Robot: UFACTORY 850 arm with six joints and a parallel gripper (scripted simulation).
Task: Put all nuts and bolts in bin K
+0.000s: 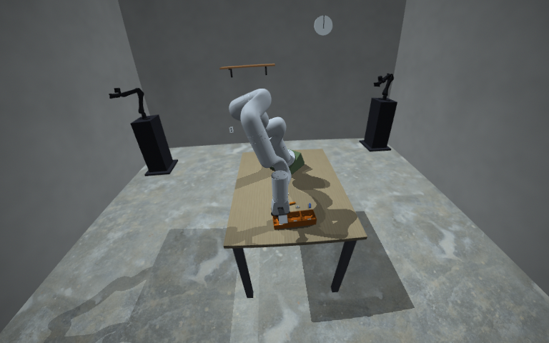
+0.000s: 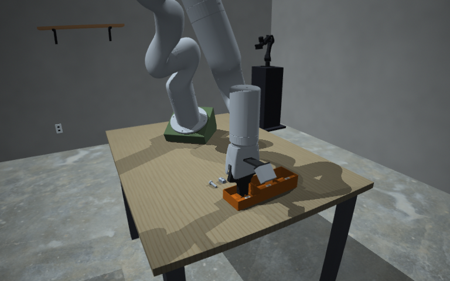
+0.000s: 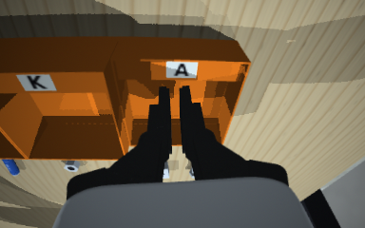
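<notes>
Now: the orange three-compartment bin 8 cm to the left of my hand and 2 cm below it. Round my hand: silver bolt 13 cm behind, 4 cm to the right, 4 cm below; grey sharpener-like block 14 cm behind, 1 cm to the left, 3 cm below; silver hex nut 13 cm behind, 12 cm to the left, 4 cm below.
</notes>
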